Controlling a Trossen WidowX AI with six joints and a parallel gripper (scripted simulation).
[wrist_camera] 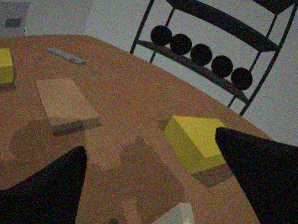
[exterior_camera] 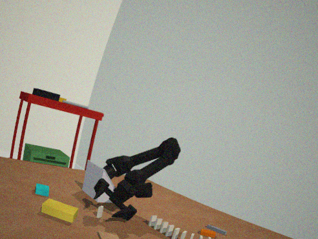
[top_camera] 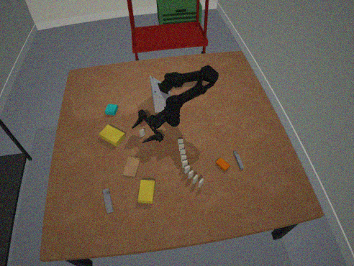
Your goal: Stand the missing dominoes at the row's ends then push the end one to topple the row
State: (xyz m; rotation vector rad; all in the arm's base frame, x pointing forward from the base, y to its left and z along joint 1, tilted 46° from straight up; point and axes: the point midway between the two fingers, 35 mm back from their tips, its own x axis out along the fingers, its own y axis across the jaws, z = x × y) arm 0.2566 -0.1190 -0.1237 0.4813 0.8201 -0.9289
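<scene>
The tan block lies 130 mm ahead of my gripper tip, 60 mm to the right of it and 60 mm below it. The rest, counted from my gripper tip: yellow block 130 mm to the right, 80 mm behind, 50 mm below; teal block 280 mm behind, 110 mm to the right, 50 mm below; orange block 370 mm to the left, 250 mm ahead, 60 mm below.
</scene>
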